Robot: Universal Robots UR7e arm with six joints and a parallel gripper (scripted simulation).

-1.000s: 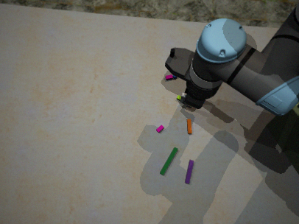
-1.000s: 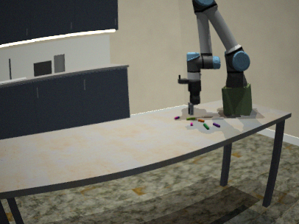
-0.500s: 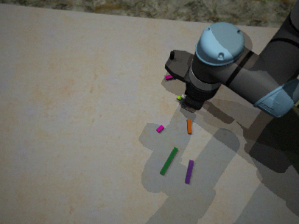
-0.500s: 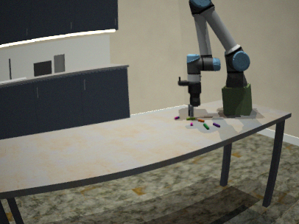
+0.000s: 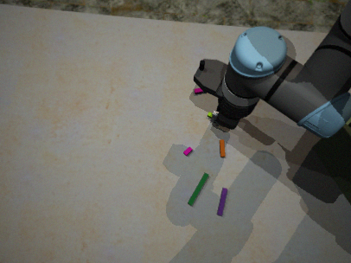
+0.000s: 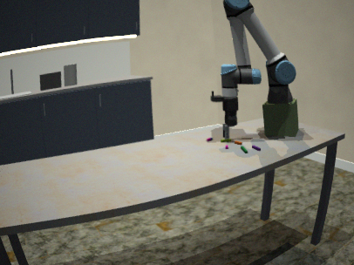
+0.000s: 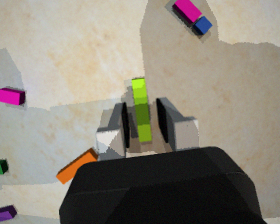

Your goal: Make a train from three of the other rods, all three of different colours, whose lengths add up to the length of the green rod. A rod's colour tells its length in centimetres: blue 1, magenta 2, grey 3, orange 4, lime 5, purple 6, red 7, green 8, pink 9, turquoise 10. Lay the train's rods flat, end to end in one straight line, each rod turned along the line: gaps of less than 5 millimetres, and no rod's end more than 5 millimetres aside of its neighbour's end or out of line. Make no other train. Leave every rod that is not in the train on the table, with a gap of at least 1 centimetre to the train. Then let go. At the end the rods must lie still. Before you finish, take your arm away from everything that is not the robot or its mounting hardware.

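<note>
My gripper is now 30 mm above the lime rod. The rest, counted from my hand: blue rod (80 mm to the right, 30 mm below, 30 mm ahead); orange rod (70 mm to the left, 30 mm below, 10 mm behind); green rod (170 mm to the left, 50 mm ahead, 30 mm below).
</note>
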